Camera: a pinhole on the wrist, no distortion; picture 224 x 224 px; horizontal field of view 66.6 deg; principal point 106.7 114.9 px. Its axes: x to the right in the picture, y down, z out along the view. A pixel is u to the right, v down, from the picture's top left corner.
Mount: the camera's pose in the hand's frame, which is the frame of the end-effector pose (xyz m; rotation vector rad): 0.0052 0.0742 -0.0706 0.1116 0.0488 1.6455
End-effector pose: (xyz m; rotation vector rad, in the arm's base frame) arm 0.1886 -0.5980 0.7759 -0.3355 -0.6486 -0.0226
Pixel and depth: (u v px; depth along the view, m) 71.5 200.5 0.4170
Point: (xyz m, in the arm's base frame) -0.1518 -0.5381 0.9662
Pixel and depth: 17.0 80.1 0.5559
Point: 0.0472 -0.6538 1.3025
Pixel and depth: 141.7 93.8 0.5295
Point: 0.0352 -0.2864 1.1329
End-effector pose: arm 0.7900 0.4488 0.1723 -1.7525 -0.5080 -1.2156
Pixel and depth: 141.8 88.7 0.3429
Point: 1.0664 0.5959 0.1633
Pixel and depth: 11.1 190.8 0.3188
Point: 0.7872 0.7413 0.1246
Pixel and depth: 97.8 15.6 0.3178
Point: 1.0467 0.5765 0.3214
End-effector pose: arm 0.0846 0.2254 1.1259 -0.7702 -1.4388 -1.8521
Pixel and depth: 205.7 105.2 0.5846
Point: 0.3805 0.6536 1.5287
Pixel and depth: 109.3 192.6 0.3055
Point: 0.2052 0.4706 1.1343
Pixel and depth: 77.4 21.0 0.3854
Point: -0.0493 0.4671 1.3992
